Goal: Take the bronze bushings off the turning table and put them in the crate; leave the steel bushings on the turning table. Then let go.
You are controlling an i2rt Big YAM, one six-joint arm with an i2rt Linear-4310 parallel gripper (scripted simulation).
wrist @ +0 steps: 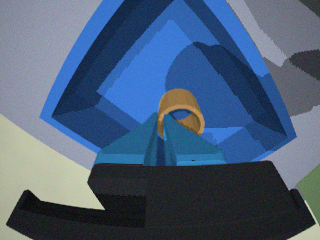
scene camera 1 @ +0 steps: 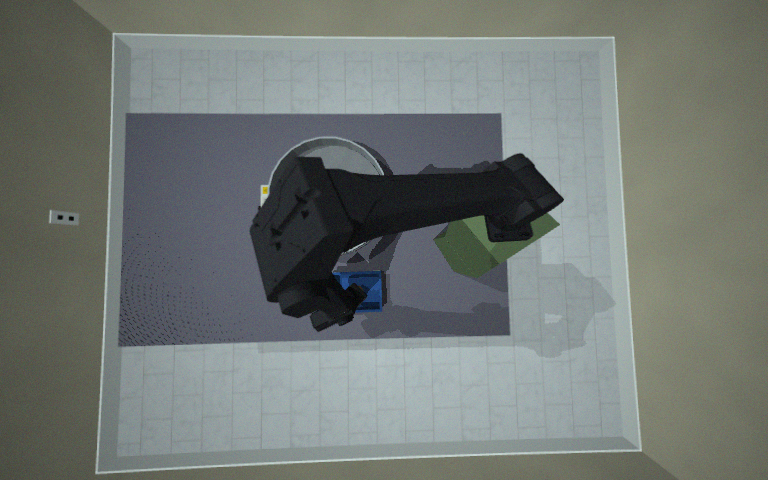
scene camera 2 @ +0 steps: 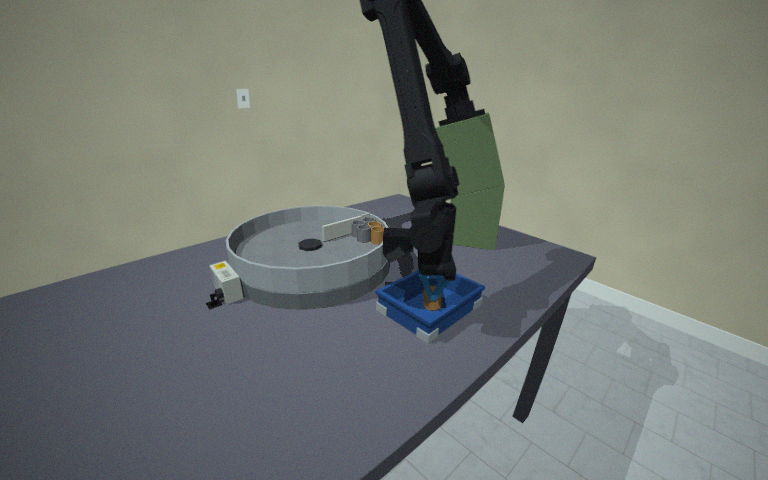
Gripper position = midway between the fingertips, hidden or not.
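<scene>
My own gripper is visible to me at [scene camera 2: 432, 299], and the wrist view [wrist: 160, 118] shows it as well. I also see a bronze bushing [wrist: 174, 99]. Then there is a blue crate [scene camera 2: 427, 326], which I find again in the wrist view [wrist: 112, 81] and in scene camera 1 [scene camera 1: 370, 281].
</scene>
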